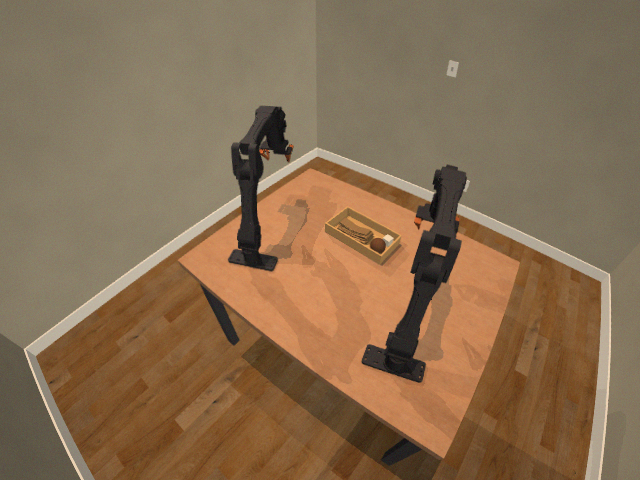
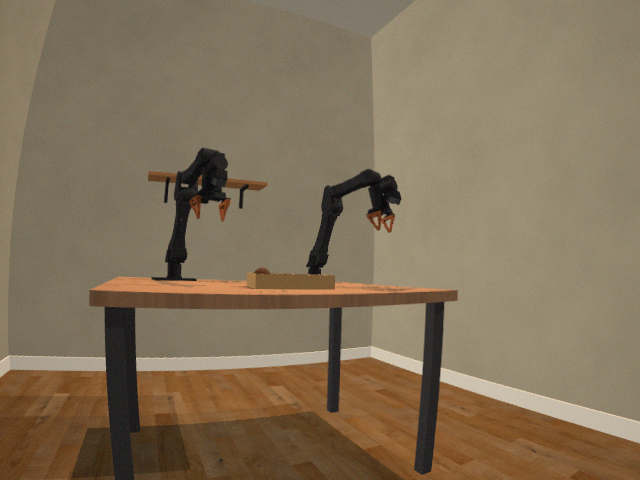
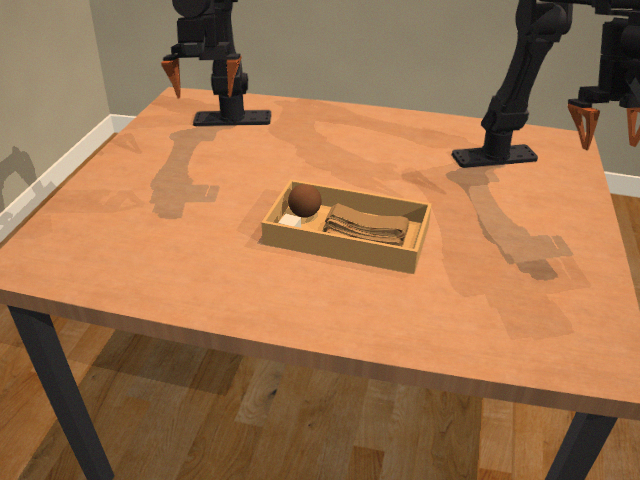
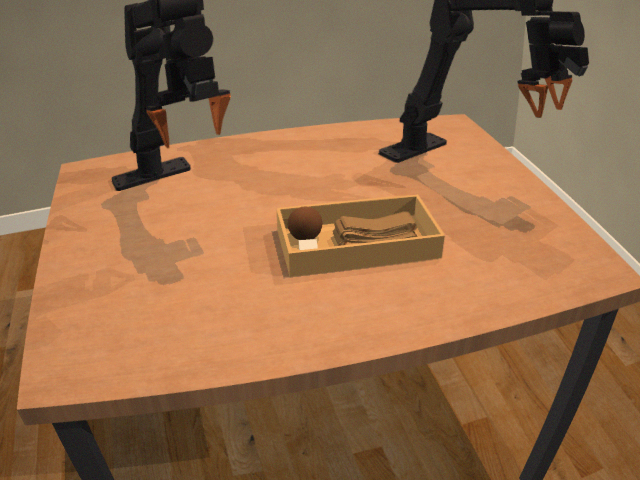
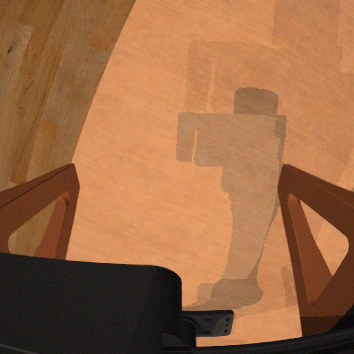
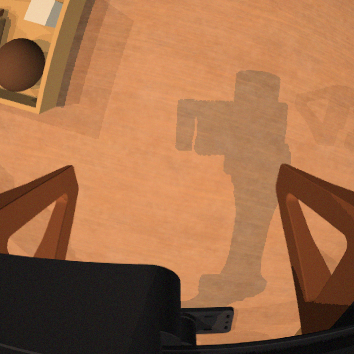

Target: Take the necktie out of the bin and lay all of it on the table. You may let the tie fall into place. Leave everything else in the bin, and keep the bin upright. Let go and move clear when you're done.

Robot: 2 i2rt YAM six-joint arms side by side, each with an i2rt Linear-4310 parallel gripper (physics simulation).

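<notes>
The tan necktie (image 1: 354,230) (image 3: 366,224) (image 4: 377,226) lies folded in a stack inside the upright wooden bin (image 1: 353,249) (image 2: 294,281) (image 3: 338,252) (image 4: 367,258) (image 6: 59,60), on the side away from the ball. My left gripper (image 1: 277,157) (image 2: 383,229) (image 3: 610,146) (image 4: 549,113) (image 5: 178,174) is open and empty, high above the table on the left arm's side of the bin. My right gripper (image 2: 210,219) (image 3: 204,96) (image 4: 192,140) (image 6: 176,175) is open and empty, high above the table on the other side. Neither gripper touches the necktie or the bin.
A dark brown ball (image 1: 377,244) (image 2: 262,270) (image 3: 305,200) (image 4: 305,223) (image 6: 21,65) and a white block (image 1: 387,239) (image 3: 290,221) (image 4: 308,244) (image 6: 44,11) share the bin with the necktie. The bin stands on the table (image 1: 289,289) (image 3: 206,289) (image 4: 206,330). A wooden shelf (image 2: 248,184) is on the wall behind the arms.
</notes>
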